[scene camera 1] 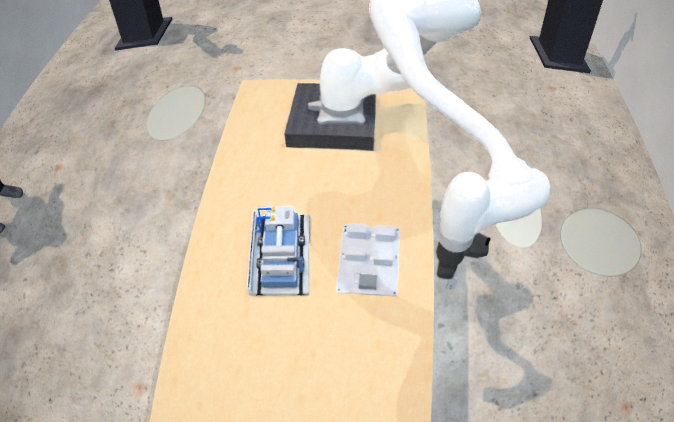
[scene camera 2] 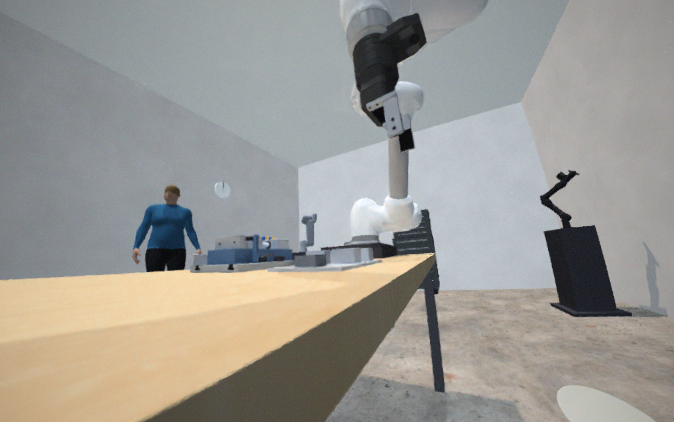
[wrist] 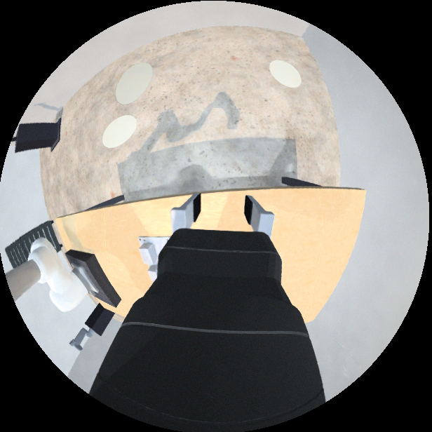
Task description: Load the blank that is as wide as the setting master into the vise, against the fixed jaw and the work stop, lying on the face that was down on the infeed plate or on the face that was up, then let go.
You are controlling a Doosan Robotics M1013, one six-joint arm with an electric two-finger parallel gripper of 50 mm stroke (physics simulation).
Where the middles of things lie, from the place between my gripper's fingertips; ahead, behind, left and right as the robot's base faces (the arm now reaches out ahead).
My hand is 22 cm to the left of the infeed plate (scene camera 1: pixel 387 276), 19 cm above it and 18 cm past it.
